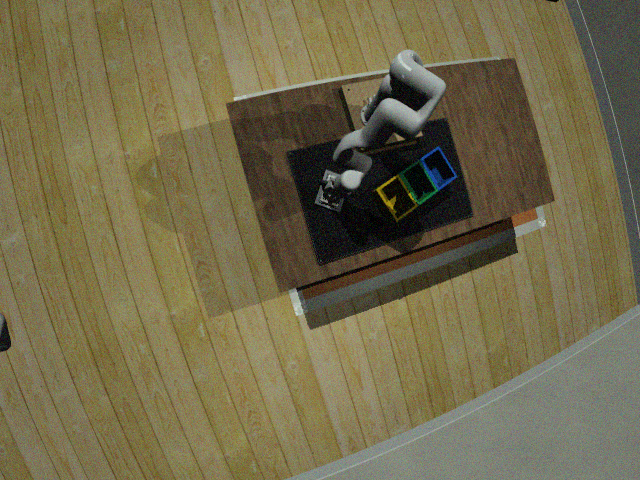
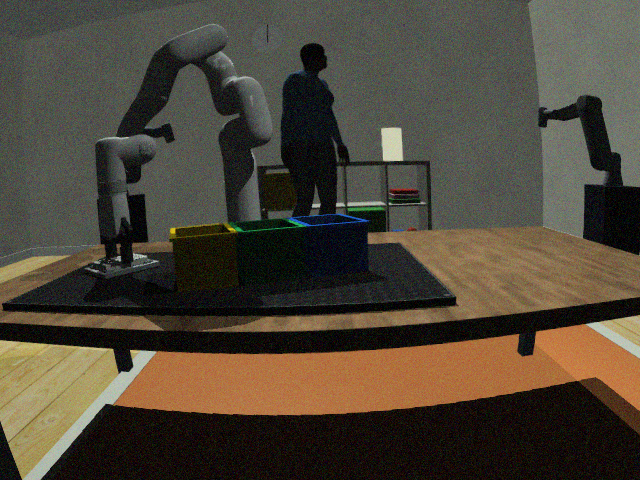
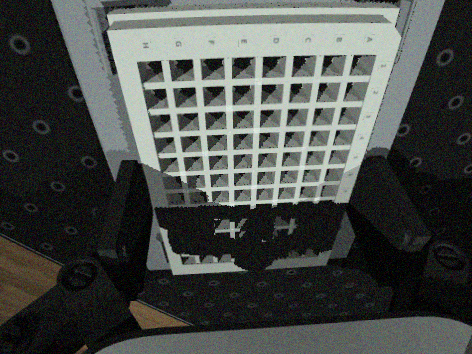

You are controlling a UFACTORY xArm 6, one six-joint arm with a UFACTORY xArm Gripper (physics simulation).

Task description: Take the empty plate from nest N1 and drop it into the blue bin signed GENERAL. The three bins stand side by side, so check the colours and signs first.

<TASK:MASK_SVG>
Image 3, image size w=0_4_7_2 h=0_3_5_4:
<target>gripper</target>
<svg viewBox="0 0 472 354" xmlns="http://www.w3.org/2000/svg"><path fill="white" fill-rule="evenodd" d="M472 269L470 268L467 255L457 245L445 240L434 241L385 157L368 156L361 163L346 207L346 213L372 278L377 281L379 287L392 287L394 291L388 312L142 329L128 307L130 307L130 301L137 301L138 293L143 292L153 221L153 207L142 164L138 164L137 160L122 160L112 194L101 196L84 255L71 259L64 264L57 275L57 285L0 326L0 354L75 354L85 344L88 349L82 354L472 354Z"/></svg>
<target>white gridded plate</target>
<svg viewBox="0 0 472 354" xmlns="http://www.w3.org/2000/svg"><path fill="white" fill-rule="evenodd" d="M399 7L392 3L288 2L177 5L110 10L107 14L110 26L107 33L173 275L323 266L327 264L402 38L395 28L400 10Z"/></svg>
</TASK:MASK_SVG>
